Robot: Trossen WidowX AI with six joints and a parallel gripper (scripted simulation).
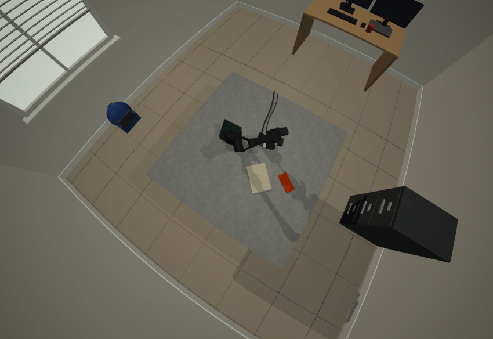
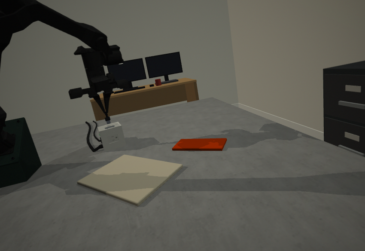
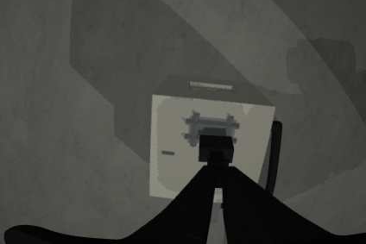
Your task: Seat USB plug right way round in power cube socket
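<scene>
My gripper tip is now 2 cm above the USB plug. Also, from my gripper tip: red flat slab (26 cm ahead, 18 cm to the right, 12 cm below); then socket (6 cm below); then beige flat board (25 cm to the right, 12 cm below, 5 cm ahead).
</scene>
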